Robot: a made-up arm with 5 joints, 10 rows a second.
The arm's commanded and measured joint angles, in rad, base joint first. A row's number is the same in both.
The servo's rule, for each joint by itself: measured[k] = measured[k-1] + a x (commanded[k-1-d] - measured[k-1]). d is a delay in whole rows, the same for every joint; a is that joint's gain. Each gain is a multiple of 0.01, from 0.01 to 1. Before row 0 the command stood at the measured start. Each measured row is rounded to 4 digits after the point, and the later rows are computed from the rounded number. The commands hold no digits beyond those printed.
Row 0, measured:
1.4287 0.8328 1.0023 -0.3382 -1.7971
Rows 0 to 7, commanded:
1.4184 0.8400 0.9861 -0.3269 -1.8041
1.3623 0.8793 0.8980 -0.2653 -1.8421
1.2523 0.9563 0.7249 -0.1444 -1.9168
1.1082 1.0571 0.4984 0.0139 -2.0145
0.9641 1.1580 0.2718 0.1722 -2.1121
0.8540 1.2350 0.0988 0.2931 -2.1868
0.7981 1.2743 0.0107 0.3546 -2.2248
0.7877 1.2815 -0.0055 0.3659 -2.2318
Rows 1 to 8, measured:
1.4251 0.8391 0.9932 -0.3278 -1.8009
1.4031 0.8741 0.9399 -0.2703 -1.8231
1.3503 0.9456 0.8195 -0.1545 -1.8737
1.2656 1.0426 0.6397 0.0004 -1.9497
1.1601 1.1430 0.4337 0.1585 -2.0374
1.0530 1.2230 0.2462 0.2823 -2.1181
0.9638 1.2676 0.1143 0.3488 -2.1757
0.9022 1.2797 0.0472 0.3645 -2.2060
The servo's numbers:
d 0
a 0.35 0.87 0.56 0.92 0.54

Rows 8 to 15, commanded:
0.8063 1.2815 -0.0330 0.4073 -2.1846
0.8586 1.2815 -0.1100 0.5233 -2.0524
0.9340 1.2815 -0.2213 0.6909 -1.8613
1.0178 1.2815 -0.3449 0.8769 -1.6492
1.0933 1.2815 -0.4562 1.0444 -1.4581
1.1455 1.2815 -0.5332 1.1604 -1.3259
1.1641 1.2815 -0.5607 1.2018 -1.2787
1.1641 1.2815 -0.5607 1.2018 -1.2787
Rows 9 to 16, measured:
0.8686 1.2813 0.0023 0.4039 -2.1944
0.8651 1.2815 -0.0606 0.5137 -2.1177
0.8892 1.2815 -0.1506 0.6767 -1.9792
0.9342 1.2815 -0.2594 0.8609 -1.8010
0.9899 1.2815 -0.3696 1.0297 -1.6158
1.0444 1.2815 -0.4612 1.1499 -1.4593
1.0863 1.2815 -0.5169 1.1976 -1.3618
1.1135 1.2815 -0.5414 1.2015 -1.3169

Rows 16 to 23, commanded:
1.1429 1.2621 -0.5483 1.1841 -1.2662
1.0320 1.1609 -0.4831 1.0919 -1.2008
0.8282 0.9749 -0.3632 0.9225 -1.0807
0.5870 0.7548 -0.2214 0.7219 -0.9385
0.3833 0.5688 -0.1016 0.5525 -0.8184
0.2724 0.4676 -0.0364 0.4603 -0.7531
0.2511 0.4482 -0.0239 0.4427 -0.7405
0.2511 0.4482 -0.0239 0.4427 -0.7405
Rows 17 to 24, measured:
1.1238 1.2646 -0.5453 1.1855 -1.2895
1.0917 1.1744 -0.5105 1.0994 -1.2416
0.9995 1.0008 -0.4280 0.9367 -1.1547
0.8551 0.7868 -0.3123 0.7391 -1.0380
0.6900 0.5971 -0.1943 0.5674 -0.9194
0.5438 0.4844 -0.1059 0.4689 -0.8296
0.4414 0.4529 -0.0600 0.4448 -0.7815
0.3748 0.4488 -0.0398 0.4429 -0.7594

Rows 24 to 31, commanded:
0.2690 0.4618 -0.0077 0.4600 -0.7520
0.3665 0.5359 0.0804 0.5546 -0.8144
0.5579 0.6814 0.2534 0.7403 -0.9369
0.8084 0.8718 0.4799 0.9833 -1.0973
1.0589 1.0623 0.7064 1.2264 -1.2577
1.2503 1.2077 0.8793 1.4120 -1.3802
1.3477 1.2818 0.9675 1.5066 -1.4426
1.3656 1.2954 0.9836 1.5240 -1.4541
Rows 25 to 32, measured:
0.3378 0.4601 -0.0218 0.4586 -0.7554
0.3478 0.5260 0.0354 0.5469 -0.7873
0.4213 0.6612 0.1575 0.7248 -0.8681
0.5568 0.8444 0.3380 0.9626 -0.9919
0.7325 1.0340 0.5443 1.2053 -1.1354
0.9137 1.1851 0.7319 1.3955 -1.2676
1.0656 1.2692 0.8638 1.4977 -1.3621
1.1706 1.2920 0.9309 1.5219 -1.4118

